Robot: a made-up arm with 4 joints.
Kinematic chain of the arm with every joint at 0, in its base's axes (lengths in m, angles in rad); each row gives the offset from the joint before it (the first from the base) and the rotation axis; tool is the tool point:
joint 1: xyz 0 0 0.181 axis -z
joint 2: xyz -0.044 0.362 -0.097 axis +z
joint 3: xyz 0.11 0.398 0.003 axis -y
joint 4: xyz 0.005 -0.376 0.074 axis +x
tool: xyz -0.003 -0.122 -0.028
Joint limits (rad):
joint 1: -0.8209..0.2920
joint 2: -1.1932..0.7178
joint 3: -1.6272..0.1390
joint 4: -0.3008..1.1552
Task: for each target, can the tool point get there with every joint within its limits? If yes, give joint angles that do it. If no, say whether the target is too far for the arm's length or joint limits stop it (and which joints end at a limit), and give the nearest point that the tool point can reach.
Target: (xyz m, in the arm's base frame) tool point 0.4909 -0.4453 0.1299
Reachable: no: joint limits stop it (at a limit: joint 1, joint 4) | nearest point 0.1650 0.1661 0.0921 | short by 0.694 m
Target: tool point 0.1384 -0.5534 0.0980
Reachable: no: joint limits stop it (at a limit: joint 1, joint 2, joint 4) | nearest point -0.1521 0.0484 0.0886 | short by 0.668 m
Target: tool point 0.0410 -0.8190 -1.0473
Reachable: no: too far | nearest point -0.1524 0.0485 0.0803 | short by 1.436 m
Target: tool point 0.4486 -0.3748 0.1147
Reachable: no: joint limits stop it (at a limit: joint 1, joint 4) | nearest point 0.1641 0.1656 0.0907 | short by 0.611 m
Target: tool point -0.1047 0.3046 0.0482
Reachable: yes | joints -0.4628 -0.2025 -0.4568 0.9652
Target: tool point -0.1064 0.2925 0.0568
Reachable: yes | joints -0.5158 -0.0994 -0.3618 0.7776
